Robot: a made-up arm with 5 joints. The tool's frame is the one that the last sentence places. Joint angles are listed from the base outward.
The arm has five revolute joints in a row. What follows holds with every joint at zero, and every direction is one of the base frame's. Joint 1 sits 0.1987 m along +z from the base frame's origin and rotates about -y. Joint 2 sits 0.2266 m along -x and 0.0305 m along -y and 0.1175 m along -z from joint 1 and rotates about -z. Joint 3 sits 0.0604 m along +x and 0.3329 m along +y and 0.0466 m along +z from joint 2 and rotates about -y. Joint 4 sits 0.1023 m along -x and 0.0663 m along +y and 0.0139 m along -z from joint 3 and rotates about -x. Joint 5 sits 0.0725 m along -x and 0.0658 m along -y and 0.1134 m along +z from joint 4 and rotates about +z. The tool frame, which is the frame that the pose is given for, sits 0.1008 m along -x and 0.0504 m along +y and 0.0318 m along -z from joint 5; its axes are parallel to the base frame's.
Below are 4 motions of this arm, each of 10 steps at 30 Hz.
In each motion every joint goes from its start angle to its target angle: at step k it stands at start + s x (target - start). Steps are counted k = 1, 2, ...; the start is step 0. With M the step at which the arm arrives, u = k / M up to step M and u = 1 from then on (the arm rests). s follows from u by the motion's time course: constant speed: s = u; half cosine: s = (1 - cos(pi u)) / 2; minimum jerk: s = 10 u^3 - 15 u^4 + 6 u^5.
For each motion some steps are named. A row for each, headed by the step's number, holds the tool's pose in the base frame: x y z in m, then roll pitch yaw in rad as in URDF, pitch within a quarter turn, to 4 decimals.
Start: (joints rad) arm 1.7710 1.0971 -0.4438 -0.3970 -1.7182
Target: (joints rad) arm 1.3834 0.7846 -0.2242 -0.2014 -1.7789
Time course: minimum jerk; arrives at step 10
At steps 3, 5, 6, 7, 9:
3: -0.0526 0.1769 0.3013 2.1401 1.1108 -0.5096
5: -0.0322 0.2186 0.2835 1.7170 1.1506 -0.9954
6: -0.0234 0.2398 0.2705 1.4874 1.1303 -1.2546
7: -0.0175 0.2570 0.2578 1.3226 1.0937 -1.4423
9: -0.0133 0.2734 0.2438 1.1907 1.0438 -1.5952

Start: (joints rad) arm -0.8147 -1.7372 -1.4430 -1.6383 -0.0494
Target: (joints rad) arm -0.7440 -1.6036 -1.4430 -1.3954 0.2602
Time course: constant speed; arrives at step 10
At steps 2, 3, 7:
2: -0.2335 -0.0814 0.7252 2.8909 0.7419 2.9526
3: -0.2364 -0.0784 0.7245 2.8502 0.7418 2.9102
7: -0.2474 -0.0669 0.7199 2.6891 0.7258 2.7464

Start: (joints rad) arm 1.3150 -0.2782 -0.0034 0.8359 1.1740
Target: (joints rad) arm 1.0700 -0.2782 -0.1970 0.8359 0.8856
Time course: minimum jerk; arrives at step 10
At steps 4, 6, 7, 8, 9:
4: -0.2491 0.2730 -0.2630 -1.5047 -0.0091 0.7564
6: -0.2987 0.2806 -0.2322 -1.4036 0.0072 0.7259
7: -0.3184 0.2841 -0.2174 -1.3626 0.0159 0.7107
8: -0.3312 0.2865 -0.2067 -1.3352 0.0225 0.6995
9: -0.3371 0.2877 -0.2015 -1.3226 0.0258 0.6941

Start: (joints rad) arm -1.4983 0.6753 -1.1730 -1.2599 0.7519
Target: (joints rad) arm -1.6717 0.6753 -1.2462 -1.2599 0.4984
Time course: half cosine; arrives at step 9
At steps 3, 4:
3: 0.1616 0.2707 0.3364 -0.8970 0.9230 -2.4639
4: 0.1700 0.2677 0.3258 -0.9635 0.8597 -2.5387

